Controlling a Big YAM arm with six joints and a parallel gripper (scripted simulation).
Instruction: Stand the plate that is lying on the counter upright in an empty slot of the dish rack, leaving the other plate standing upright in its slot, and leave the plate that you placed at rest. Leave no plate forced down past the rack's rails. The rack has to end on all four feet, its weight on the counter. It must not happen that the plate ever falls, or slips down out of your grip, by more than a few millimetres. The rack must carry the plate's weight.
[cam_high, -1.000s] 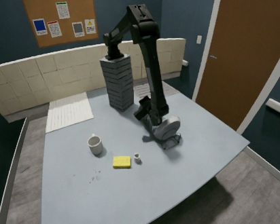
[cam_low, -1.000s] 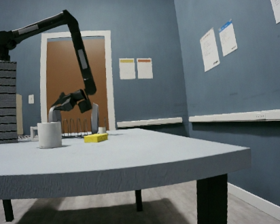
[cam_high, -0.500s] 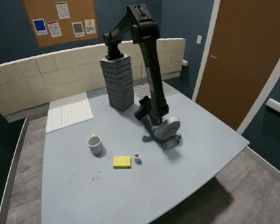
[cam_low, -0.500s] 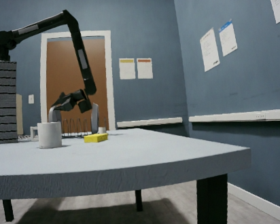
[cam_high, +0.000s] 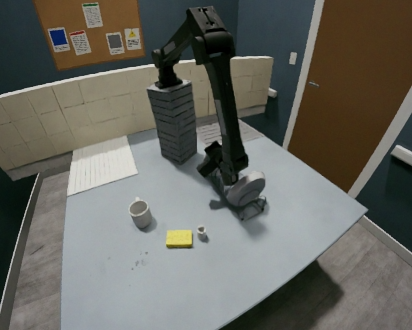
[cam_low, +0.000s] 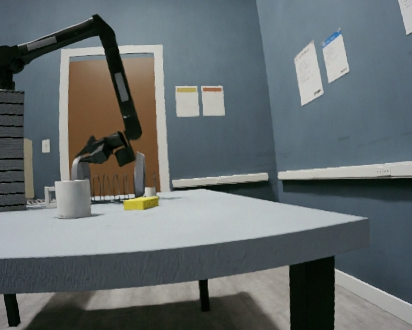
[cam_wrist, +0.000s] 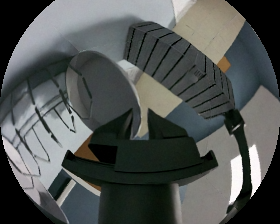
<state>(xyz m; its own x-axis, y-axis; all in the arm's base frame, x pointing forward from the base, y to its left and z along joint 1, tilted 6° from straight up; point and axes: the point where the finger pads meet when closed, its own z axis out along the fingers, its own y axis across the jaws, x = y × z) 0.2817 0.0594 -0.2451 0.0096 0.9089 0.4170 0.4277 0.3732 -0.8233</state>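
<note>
Now: the white plate 8 cm below my hand and 5 cm to the left of it. Round my hand: white draining mat (53 cm to the right, 47 cm behind, 18 cm below); then white mug (39 cm to the right, 14 cm below, 9 cm ahead); then small white cup (28 cm ahead, 21 cm to the right, 16 cm below).
</note>
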